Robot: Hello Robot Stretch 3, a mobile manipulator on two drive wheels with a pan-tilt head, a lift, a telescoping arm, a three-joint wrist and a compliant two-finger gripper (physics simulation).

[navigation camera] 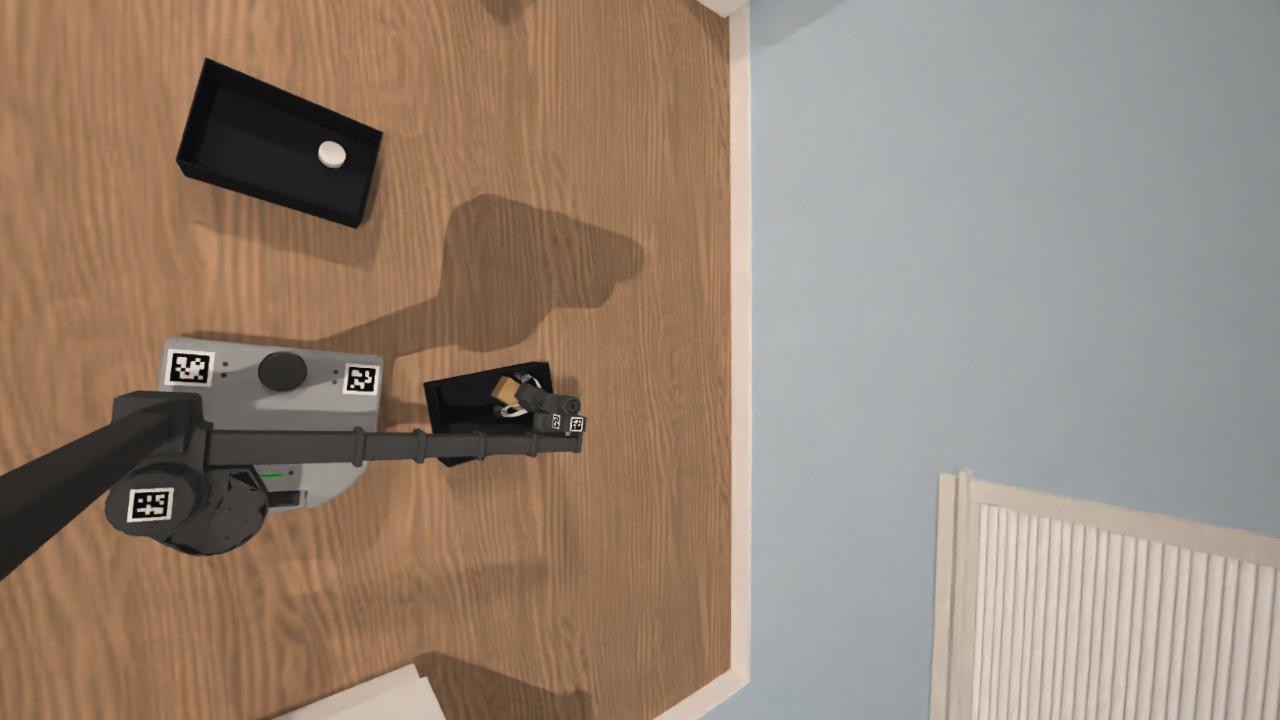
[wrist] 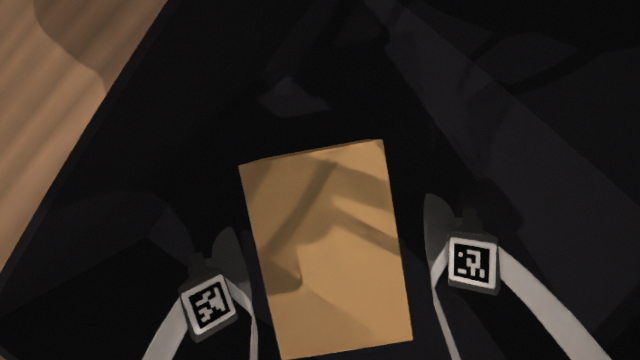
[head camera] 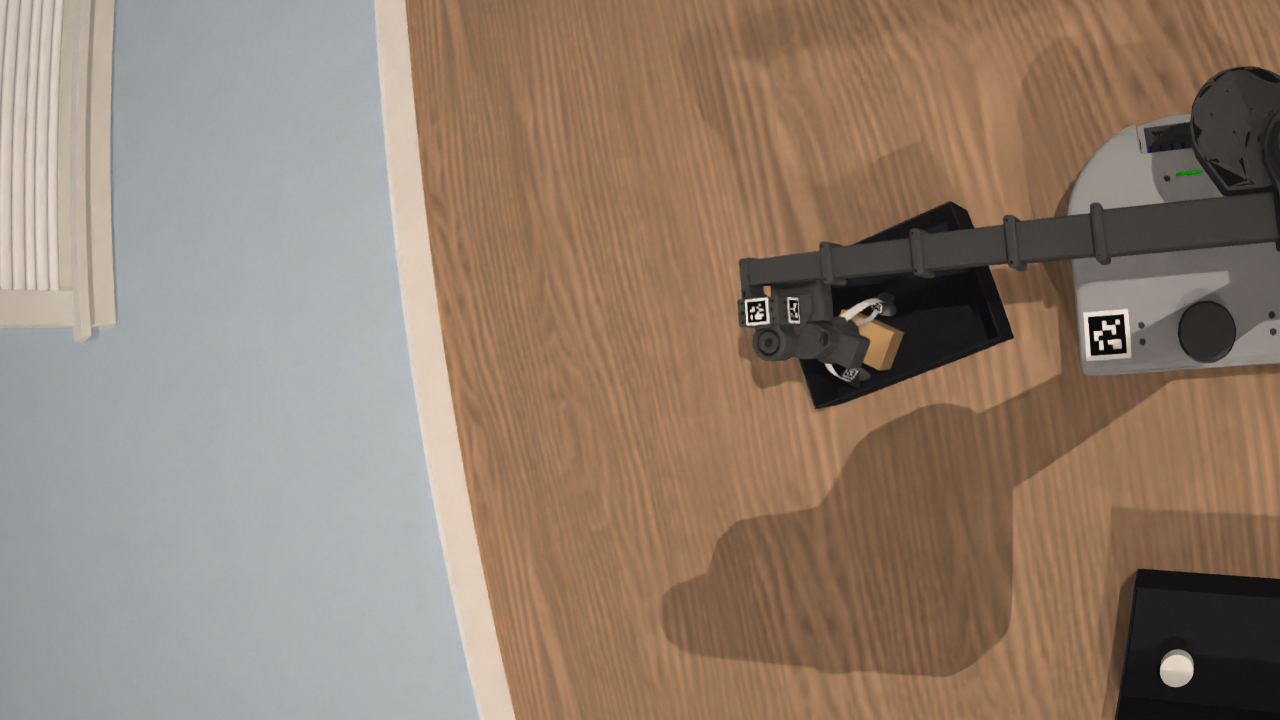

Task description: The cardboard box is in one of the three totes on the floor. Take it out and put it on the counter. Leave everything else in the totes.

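Where they show: gripper, fingertip midpoint: point(navigation camera: 508, 393) point(head camera: 875, 339); robot's base, origin of the base link: point(navigation camera: 282, 369) point(head camera: 1202, 329).
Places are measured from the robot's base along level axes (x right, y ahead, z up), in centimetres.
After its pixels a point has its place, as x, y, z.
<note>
The tan cardboard box point(head camera: 883, 347) {47.9, -0.9, 5.3} point(navigation camera: 505, 392) {48.1, -1.8, 5.4} point(wrist: 345, 305) lies in the black tote point(head camera: 948, 317) {38.7, -4.6, 0.3} point(navigation camera: 458, 404) {37.8, -5.9, 0.3} point(wrist: 165, 140) under my extended arm. My gripper point(head camera: 870, 341) {50.8, -2.2, 0.6} point(navigation camera: 512, 396) {50.8, -2.2, 0.6} point(wrist: 332, 236) {50.8, -2.2, 0.6} is open and points down into this tote. In the wrist view, one fingertip is left of the box and the other right of it, with a gap on each side. The right gap looks a little wider. Part of the box is hidden by the wrist in the head view. The counter cannot be made out for certain.
Another black tote point(head camera: 1208, 617) {-0.5, 40.7, 0.4} point(navigation camera: 255, 156) {-9.2, 43.4, 0.3} stands on the floor with a round white object point(head camera: 1176, 668) {3.9, 47.6, 2.8} point(navigation camera: 331, 154) {3.7, 47.7, 2.7} inside. My base point(head camera: 1154, 295) {6.4, -4.5, 16.0} point(navigation camera: 295, 402) {2.5, -5.3, 16.0} is beside the box's tote. A blue wall point(head camera: 259, 358) {146.8, -7.0, 46.2} point(navigation camera: 984, 268) {140.1, 42.1, 84.8} stands beyond the arm's end. A white-topped piece point(navigation camera: 366, 702) shows at the navigation view's bottom edge.
</note>
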